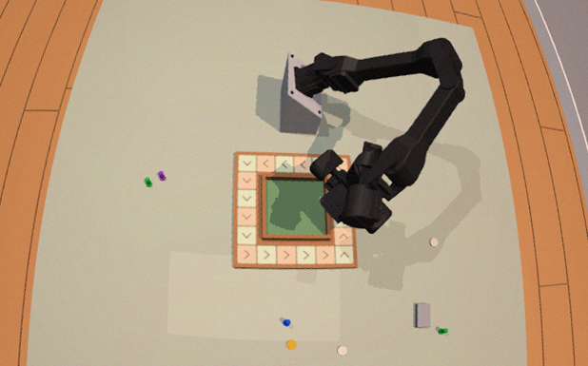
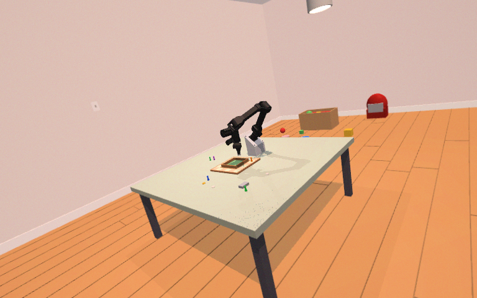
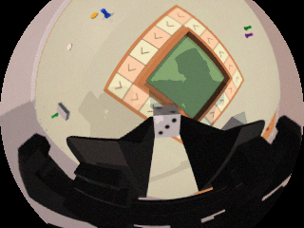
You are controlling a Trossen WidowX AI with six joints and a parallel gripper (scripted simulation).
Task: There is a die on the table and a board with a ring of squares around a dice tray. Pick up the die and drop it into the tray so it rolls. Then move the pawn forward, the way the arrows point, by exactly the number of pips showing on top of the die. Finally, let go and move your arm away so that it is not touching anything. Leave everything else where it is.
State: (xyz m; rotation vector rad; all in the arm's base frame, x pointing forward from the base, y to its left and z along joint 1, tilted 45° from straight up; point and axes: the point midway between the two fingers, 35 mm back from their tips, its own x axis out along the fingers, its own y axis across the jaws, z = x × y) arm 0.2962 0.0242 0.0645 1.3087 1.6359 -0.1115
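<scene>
Right now my gripper tip is 9 cm past the orange pawn, 8 cm above it and 3 cm to the right of it. The rest, counted from my gripper tip: white die: right at my gripper tip; blue pawn: 24 cm ahead, 12 cm to the right, 9 cm below; green dice tray: 10 cm below, 8 cm to the right, 3 cm behind.
</scene>
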